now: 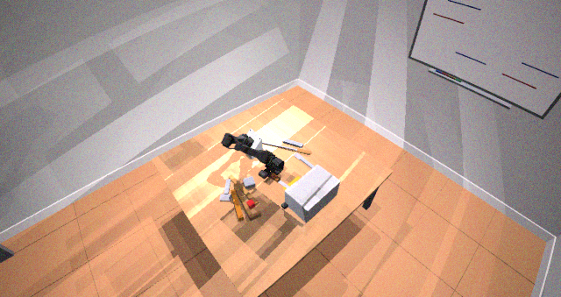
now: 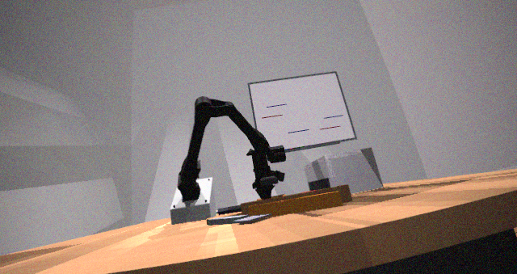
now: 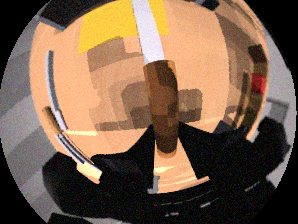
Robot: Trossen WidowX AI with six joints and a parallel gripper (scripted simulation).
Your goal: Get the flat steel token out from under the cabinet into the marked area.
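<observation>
The grey block is 40 mm behind my gripper tip, 160 mm to the right of it and 10 mm above it. Also, from my gripper tip: orange bar (60 mm ahead, 310 mm to the right, 10 mm above); thin wooden stick (20 mm behind, 220 mm to the right); red block (110 mm ahead, 240 mm to the right, 10 mm above).
</observation>
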